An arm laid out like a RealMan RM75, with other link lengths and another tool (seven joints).
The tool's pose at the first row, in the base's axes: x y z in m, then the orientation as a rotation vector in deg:
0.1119 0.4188 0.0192 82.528 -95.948 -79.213
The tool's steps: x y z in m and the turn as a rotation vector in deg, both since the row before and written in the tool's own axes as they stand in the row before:
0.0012 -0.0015 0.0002 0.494 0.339 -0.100
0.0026 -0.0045 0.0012 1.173 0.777 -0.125
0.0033 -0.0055 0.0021 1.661 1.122 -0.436
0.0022 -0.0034 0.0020 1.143 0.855 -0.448
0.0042 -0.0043 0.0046 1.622 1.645 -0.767
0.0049 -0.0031 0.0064 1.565 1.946 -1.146
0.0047 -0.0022 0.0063 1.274 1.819 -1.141
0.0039 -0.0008 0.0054 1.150 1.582 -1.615
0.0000 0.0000 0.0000 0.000 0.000 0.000
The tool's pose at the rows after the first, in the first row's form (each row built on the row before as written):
0.1120 0.4179 0.0175 83.060 -96.140 -78.627
0.1120 0.4163 0.0124 84.190 -96.662 -77.192
0.1116 0.4144 0.0059 86.052 -97.232 -75.252
0.1108 0.4132 0.0016 87.511 -97.477 -73.896
0.1079 0.4110 -0.0050 89.869 -97.455 -71.591
0.1030 0.4084 -0.0116 92.664 -96.932 -69.177
0.0981 0.4057 -0.0175 95.200 -96.194 -67.044
0.0935 0.4032 -0.0217 98.038 -95.147 -65.424
0.0935 0.4032 -0.0217 98.038 -95.147 -65.424

